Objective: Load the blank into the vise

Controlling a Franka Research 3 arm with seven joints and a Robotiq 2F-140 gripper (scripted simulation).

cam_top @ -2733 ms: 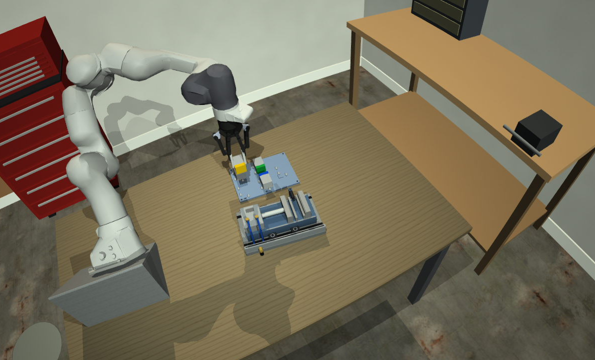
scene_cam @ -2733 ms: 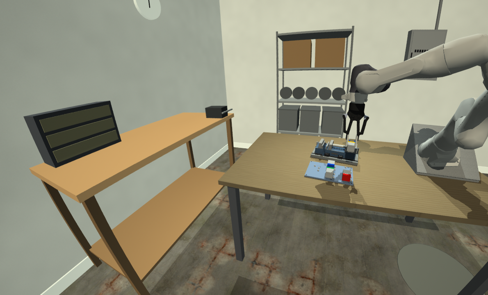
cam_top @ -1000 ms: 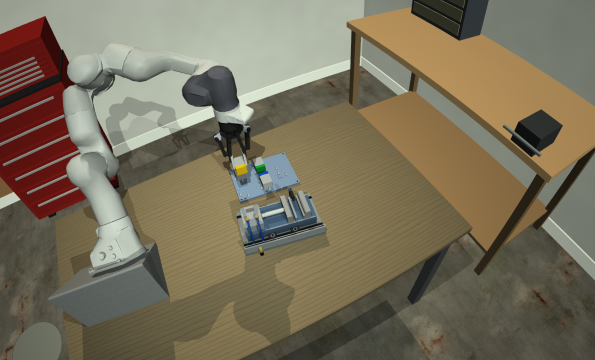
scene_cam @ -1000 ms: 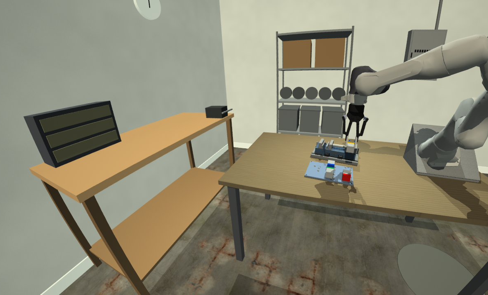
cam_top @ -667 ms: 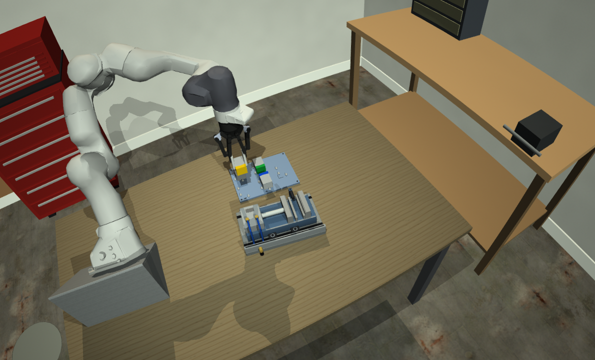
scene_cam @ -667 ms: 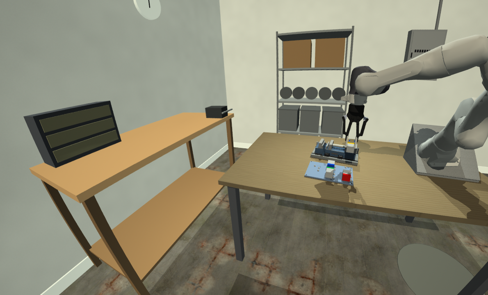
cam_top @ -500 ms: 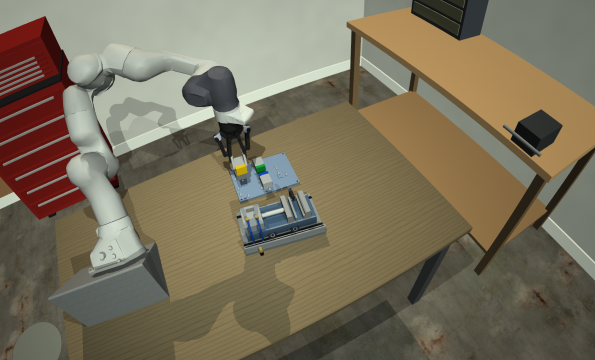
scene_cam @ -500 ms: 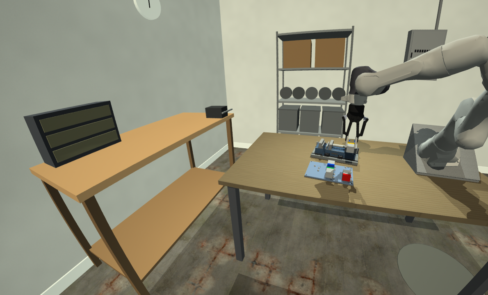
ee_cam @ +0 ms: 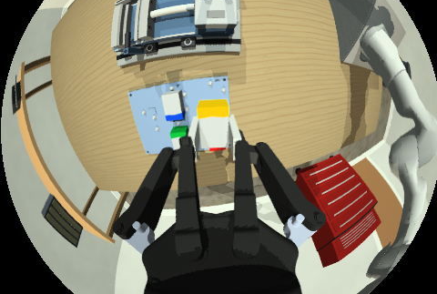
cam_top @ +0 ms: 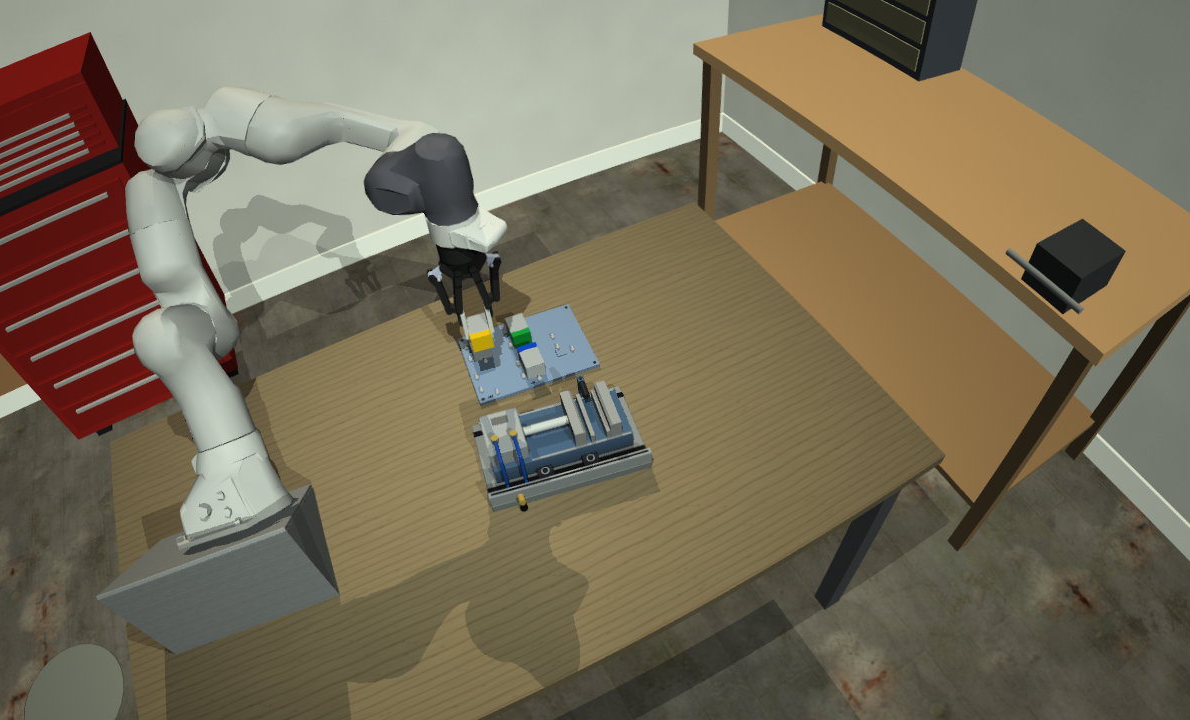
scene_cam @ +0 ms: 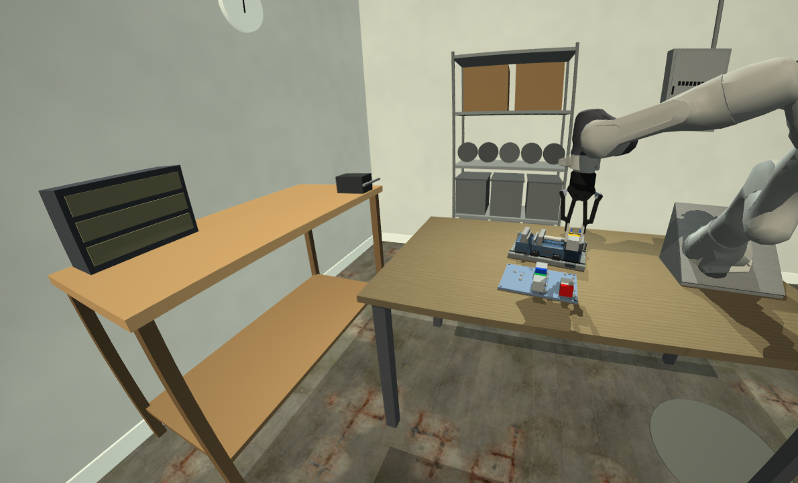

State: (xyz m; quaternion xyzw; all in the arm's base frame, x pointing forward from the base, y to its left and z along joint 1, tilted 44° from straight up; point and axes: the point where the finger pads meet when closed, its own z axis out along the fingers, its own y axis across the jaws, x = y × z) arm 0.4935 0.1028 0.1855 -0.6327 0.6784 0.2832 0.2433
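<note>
Now: hand 17 cm to the left of the work stop, 14 cm short of it and 10 cm above it. Also, from my hand: red-ended blank 16 cm below, 9 cm to the left; then green-ended blank 16 cm below, 9 cm to the left, 9 cm ahead; then blue-ended blank 16 cm below, 9 cm ahead.
</note>
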